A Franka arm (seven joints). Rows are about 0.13 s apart.
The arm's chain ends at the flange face. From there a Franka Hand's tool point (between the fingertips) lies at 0.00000 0.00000 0.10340 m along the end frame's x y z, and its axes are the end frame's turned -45 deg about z.
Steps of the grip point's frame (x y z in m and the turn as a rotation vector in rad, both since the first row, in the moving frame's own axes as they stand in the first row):
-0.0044, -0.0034, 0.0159, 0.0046, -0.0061, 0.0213
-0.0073, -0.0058, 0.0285, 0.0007, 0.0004, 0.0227
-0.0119, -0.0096, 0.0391, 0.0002, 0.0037, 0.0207
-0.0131, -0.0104, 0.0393, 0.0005, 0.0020, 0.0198
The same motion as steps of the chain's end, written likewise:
-0.0047, 0.0006, 0.0159, -0.0011, -0.0076, 0.0213
-0.0092, 0.0011, 0.0285, 0.0008, -0.0002, 0.0227
-0.0155, 0.0019, 0.0391, 0.0028, 0.0025, 0.0207
-0.0167, 0.0021, 0.0393, 0.0018, 0.0011, 0.0198

